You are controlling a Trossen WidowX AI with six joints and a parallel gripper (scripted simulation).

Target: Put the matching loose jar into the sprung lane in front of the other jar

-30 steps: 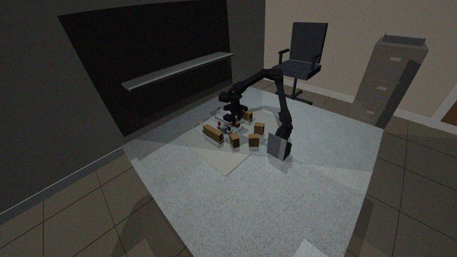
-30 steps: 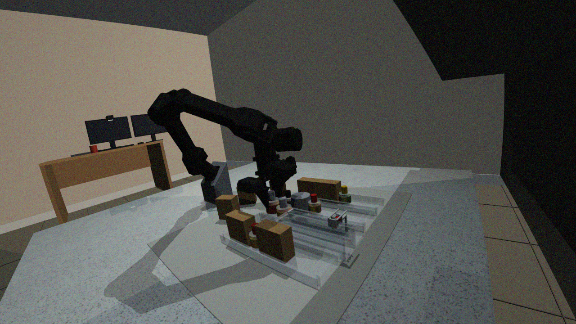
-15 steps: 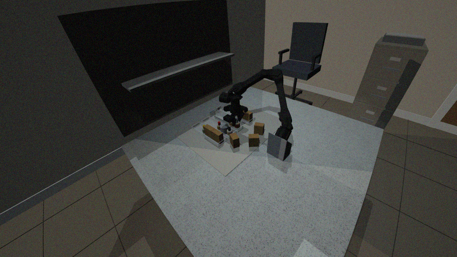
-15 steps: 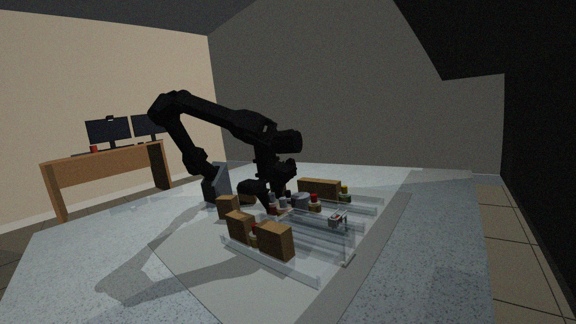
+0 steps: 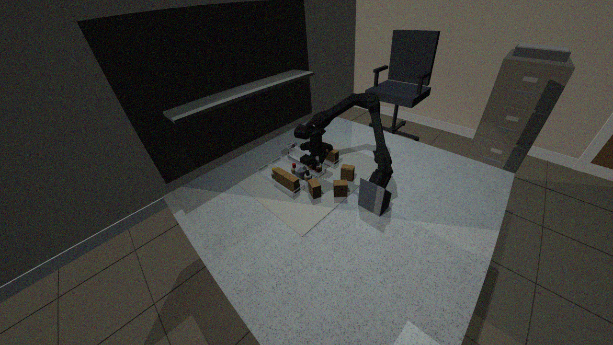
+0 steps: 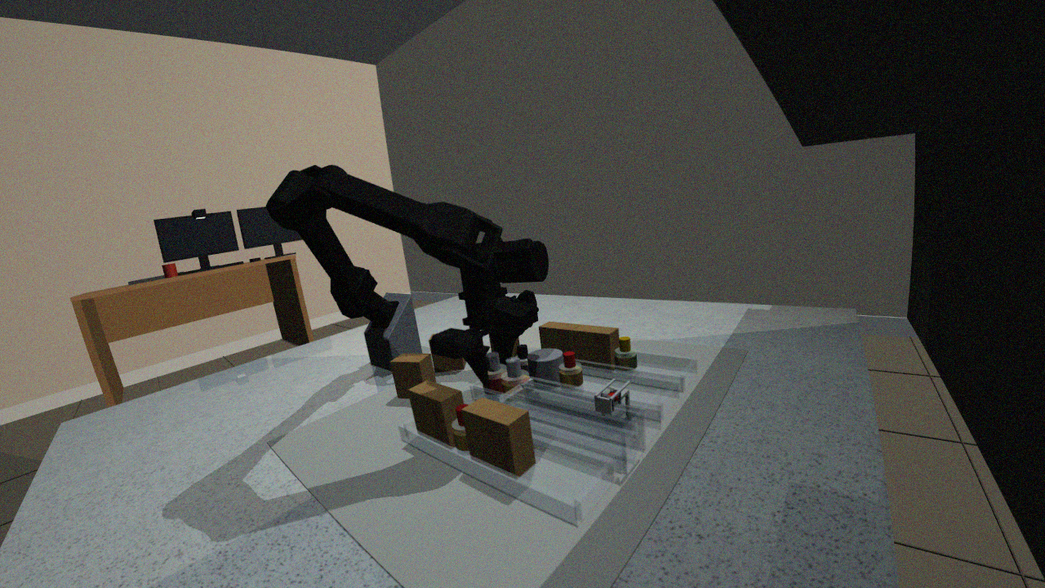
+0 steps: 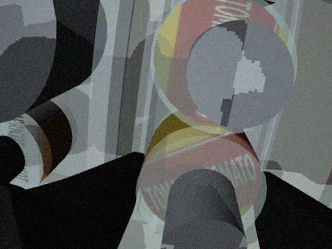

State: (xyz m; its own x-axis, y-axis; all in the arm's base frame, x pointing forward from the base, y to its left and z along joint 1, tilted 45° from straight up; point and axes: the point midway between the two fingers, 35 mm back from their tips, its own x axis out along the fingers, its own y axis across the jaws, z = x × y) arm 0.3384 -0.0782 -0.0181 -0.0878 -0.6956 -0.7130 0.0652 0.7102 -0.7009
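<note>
Right now my gripper tip is 8 cm to the right of the wide grey can, 5 cm short of it and 1 cm above it. Round my gripper tip: clear-walled lane: 14 cm ahead, 3 cm to the right, 2 cm below.
</note>
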